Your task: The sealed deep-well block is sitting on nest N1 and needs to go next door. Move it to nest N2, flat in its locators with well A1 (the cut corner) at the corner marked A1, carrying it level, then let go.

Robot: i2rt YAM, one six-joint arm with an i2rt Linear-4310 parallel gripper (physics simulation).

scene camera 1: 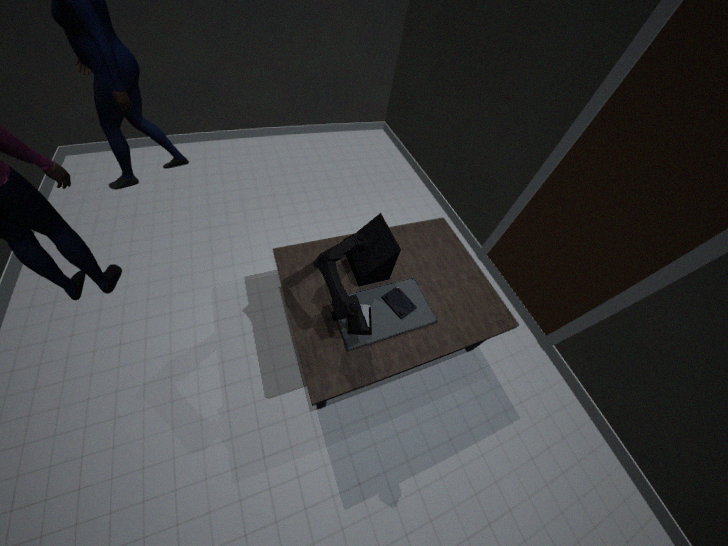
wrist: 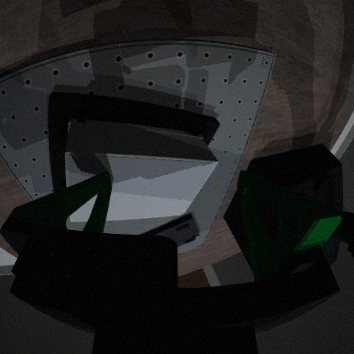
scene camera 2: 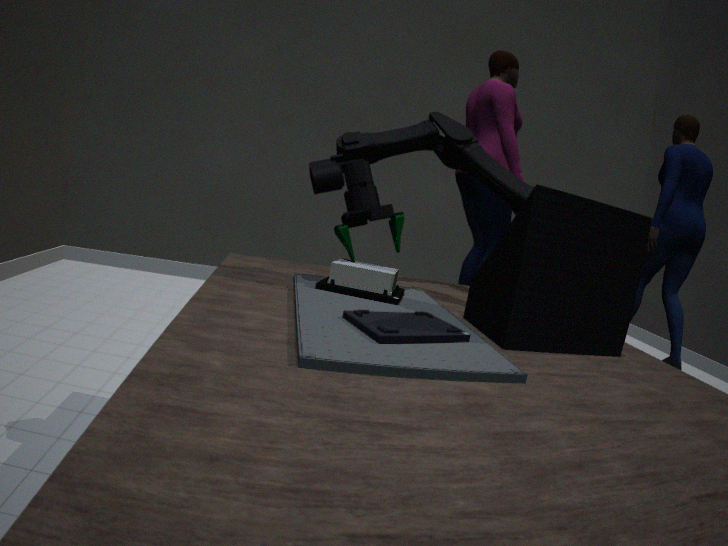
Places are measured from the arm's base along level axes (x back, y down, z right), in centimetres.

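Pixels of known places: gripper, between the fingertips: (wrist: 174,177) (scene camera 2: 376,257); arm's base, origin of its link: (scene camera 1: 365,245) (scene camera 2: 563,259).
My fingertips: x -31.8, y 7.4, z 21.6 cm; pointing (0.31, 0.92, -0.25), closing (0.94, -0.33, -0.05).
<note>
For each thing: its top centre in the pictures, then the offset to it from my fingertips. Level surfaces: height alone.
- pale deep-well block, centre of its top: (wrist: 140,193) (scene camera 2: 366,265) (scene camera 1: 360,315) dx -2.7, dy +1.6, dz -2.8 cm
- black nest N1, centre of its top: (wrist: 132,167) (scene camera 2: 363,281) (scene camera 1: 360,317) dx -2.7, dy +4.8, dz -2.7 cm
- dark nest N2, centre of its top: (scene camera 2: 408,319) (wrist: 162,246) (scene camera 1: 399,301) dx -2.3, dy +5.2, dz -27.8 cm
- wooden table, height of its surface: dy +8.3 cm
The pale deep-well block (scene camera 1: 365,315) (scene camera 2: 363,277) (wrist: 145,187) sits upright on the black nest N1 (scene camera 2: 351,292) (wrist: 57,135). My gripper (scene camera 2: 375,255) (wrist: 174,177) is open and empty, with its green fingers pointing down above the block. In the scene camera 2 view the left fingertip overlaps the block's top edge, and the right fingertip is higher and near its right end. I cannot tell whether the left one touches. The dark nest N2 (scene camera 1: 399,302) (scene camera 2: 411,326) (wrist: 183,229) has low corner locators and bears nothing. The block's cut corner and the A1 marks cannot be made out.
Both nests stand on a grey perforated plate (scene camera 1: 420,314) (scene camera 2: 320,340) (wrist: 227,90) on the wooden table (scene camera 1: 470,282) (scene camera 2: 376,446). The arm's large black base (scene camera 1: 379,252) (scene camera 2: 564,276) stands beside the plate. Two people, in blue (scene camera 1: 117,70) (scene camera 2: 688,176) and pink (scene camera 2: 493,117), are beyond the table.
</note>
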